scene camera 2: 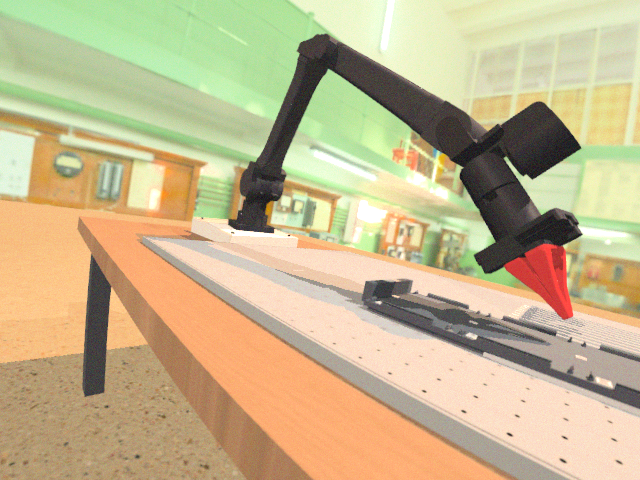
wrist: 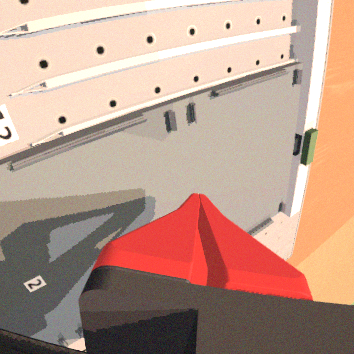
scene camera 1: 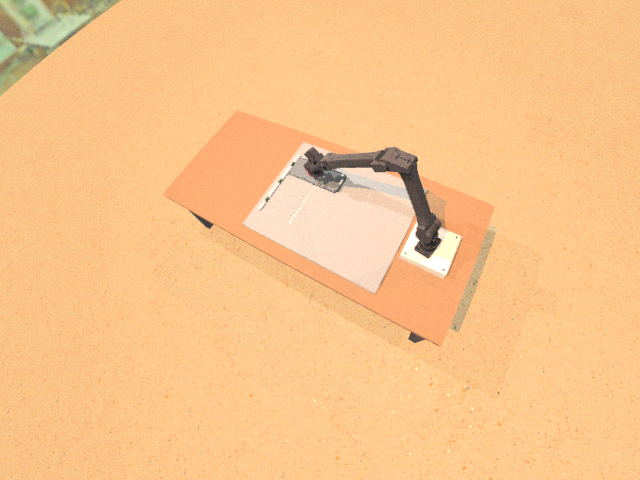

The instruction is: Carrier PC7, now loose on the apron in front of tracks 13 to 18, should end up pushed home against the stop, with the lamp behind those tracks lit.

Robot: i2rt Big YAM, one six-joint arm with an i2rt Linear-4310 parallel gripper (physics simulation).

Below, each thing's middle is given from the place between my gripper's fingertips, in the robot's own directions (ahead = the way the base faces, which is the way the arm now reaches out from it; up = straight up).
The carrier PC7 (scene camera 2: 602,371) lies 3 cm behind my hand, 3 cm to the right of it and 3 cm below it.
